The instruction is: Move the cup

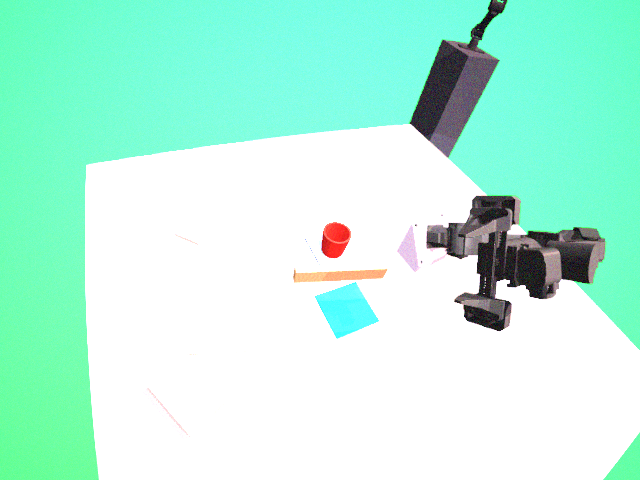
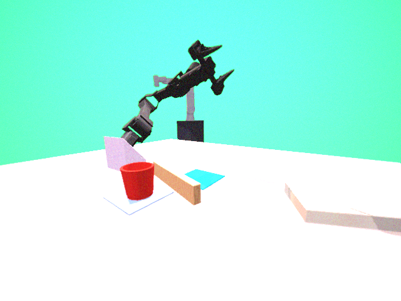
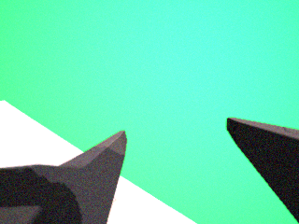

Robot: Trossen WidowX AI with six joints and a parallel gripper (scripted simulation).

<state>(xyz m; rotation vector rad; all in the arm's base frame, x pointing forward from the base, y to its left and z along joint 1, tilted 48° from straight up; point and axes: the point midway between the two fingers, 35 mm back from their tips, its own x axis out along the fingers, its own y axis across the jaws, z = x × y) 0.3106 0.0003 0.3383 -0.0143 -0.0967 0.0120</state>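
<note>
My gripper tip is now 330 mm above the red cup, 320 mm to the left of it and 30 mm past it. The rest, counted from my gripper tip: cyan pad (380 mm below, 150 mm to the right); then wooden bar (360 mm below, 230 mm to the right, 20 mm behind); then blue marble (350 mm below, 330 mm to the right, 40 mm behind).
</note>
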